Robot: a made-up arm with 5 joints. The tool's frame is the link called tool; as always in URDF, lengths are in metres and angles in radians. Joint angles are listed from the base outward. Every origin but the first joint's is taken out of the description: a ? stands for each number. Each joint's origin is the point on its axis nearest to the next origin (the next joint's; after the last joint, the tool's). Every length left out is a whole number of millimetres.
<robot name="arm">
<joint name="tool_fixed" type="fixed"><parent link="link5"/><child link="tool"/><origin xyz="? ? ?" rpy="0 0 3.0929"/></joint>
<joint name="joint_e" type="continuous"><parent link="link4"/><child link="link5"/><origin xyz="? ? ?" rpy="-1.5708 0 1.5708"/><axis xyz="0 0 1"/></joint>
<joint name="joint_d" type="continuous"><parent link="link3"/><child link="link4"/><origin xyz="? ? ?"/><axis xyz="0 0 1"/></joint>
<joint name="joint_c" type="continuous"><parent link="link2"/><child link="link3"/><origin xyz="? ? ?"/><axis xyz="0 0 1"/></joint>
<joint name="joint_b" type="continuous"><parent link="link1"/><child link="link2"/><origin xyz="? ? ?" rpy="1.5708 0 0"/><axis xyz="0 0 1"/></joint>
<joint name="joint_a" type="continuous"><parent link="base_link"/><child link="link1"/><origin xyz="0.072 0 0.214" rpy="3.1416 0 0"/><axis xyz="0 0 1"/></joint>
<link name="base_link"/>
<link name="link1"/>
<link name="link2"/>
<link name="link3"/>
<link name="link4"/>
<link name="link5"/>
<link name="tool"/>
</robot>
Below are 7 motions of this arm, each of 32 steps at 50 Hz.
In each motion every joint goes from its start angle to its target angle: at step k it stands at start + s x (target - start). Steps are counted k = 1, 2, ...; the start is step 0. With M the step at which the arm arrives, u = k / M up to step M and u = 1 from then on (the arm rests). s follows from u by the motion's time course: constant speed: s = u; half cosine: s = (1 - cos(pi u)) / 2; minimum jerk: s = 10 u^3 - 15 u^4 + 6 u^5.
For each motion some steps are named. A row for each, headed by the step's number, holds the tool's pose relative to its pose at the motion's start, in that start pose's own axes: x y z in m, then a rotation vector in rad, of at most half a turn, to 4 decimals.
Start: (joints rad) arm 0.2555 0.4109 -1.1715 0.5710 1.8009
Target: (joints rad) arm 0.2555 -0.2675 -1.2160 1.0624 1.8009
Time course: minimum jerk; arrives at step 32
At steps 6, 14, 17, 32:
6: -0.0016 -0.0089 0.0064 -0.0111 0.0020 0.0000
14: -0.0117 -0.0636 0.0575 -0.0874 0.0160 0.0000
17: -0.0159 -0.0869 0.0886 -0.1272 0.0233 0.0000
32: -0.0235 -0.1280 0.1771 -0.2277 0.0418 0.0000

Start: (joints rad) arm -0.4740 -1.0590 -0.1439 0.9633 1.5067
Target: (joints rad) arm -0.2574 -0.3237 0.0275 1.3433 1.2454
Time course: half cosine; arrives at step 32
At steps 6, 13, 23, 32:
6: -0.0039 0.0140 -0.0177 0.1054 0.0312 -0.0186
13: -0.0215 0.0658 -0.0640 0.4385 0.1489 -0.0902
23: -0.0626 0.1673 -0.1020 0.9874 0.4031 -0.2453
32: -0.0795 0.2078 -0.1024 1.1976 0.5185 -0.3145

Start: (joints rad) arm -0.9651 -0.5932 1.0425 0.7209 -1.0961
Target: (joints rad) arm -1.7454 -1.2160 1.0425 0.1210 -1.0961
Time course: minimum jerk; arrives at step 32
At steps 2, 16, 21, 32:
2: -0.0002 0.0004 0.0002 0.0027 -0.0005 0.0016
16: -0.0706 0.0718 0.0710 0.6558 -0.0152 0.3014
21: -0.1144 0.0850 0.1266 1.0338 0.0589 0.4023
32: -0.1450 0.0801 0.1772 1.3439 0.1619 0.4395

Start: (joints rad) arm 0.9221 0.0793 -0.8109 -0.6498 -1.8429
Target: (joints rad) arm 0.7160 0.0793 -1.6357 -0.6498 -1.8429
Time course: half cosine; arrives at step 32
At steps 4, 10, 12, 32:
4: -0.0041 0.0069 -0.0038 0.0294 0.0112 -0.0077
10: -0.0227 0.0425 -0.0183 0.1725 0.0620 -0.0456
12: -0.0308 0.0602 -0.0231 0.2403 0.0840 -0.0637
32: -0.0713 0.2106 -0.0113 0.7947 0.2146 -0.2068

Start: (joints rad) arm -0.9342 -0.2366 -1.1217 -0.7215 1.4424
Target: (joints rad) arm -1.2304 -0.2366 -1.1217 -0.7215 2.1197
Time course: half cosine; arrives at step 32
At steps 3, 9, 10, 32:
3: 0.0002 0.0000 0.0000 -0.0005 0.0031 0.0090
9: 0.0016 0.0000 -0.0002 -0.0030 0.0262 0.0765
10: 0.0020 0.0000 -0.0002 -0.0033 0.0319 0.0930
32: 0.0088 -0.0009 -0.0013 0.0233 0.1431 0.4175

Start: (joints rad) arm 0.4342 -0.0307 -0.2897 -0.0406 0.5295
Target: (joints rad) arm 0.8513 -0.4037 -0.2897 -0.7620 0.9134
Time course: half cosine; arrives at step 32
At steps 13, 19, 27, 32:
13: 0.0359 -0.0645 0.0191 -0.3108 -0.2651 0.2128
19: 0.0675 -0.1062 0.0481 -0.5733 -0.4621 0.4164
27: 0.1000 -0.1348 0.0866 -0.8437 -0.6500 0.6419
32: 0.1063 -0.1387 0.0949 -0.8977 -0.6865 0.6884

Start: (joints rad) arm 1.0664 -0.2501 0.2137 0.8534 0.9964
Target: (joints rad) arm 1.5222 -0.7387 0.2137 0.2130 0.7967
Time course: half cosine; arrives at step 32
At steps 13, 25, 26, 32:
13: -0.0170 -0.0550 0.0476 -0.3978 -0.1397 -0.1640
25: -0.0466 -0.1029 0.1465 -1.0119 -0.3423 -0.2911
26: -0.0480 -0.1040 0.1525 -1.0458 -0.3535 -0.2929
32: -0.0518 -0.1062 0.1700 -1.1431 -0.3858 -0.2950

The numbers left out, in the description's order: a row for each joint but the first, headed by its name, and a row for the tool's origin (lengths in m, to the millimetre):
tool: 0 0 0
joint_e: 0.071 0 0
joint_d: 0.215 -0.008 0
joint_c: 0.021 -0.083 0
joint_b: 0.026 -0.005 0

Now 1 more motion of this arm.
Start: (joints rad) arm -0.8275 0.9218 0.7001 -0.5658 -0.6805
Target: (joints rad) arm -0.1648 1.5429 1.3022 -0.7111 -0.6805
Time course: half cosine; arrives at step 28
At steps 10, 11, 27, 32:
10: -0.0542 -0.0607 0.0364 -0.2524 0.1824 -0.1761
11: -0.0650 -0.0678 0.0456 -0.2941 0.2193 -0.2108
27: -0.1726 -0.0477 0.1982 -0.6770 0.7812 -0.6923
32: -0.1728 -0.0472 0.1990 -0.6781 0.7842 -0.6947

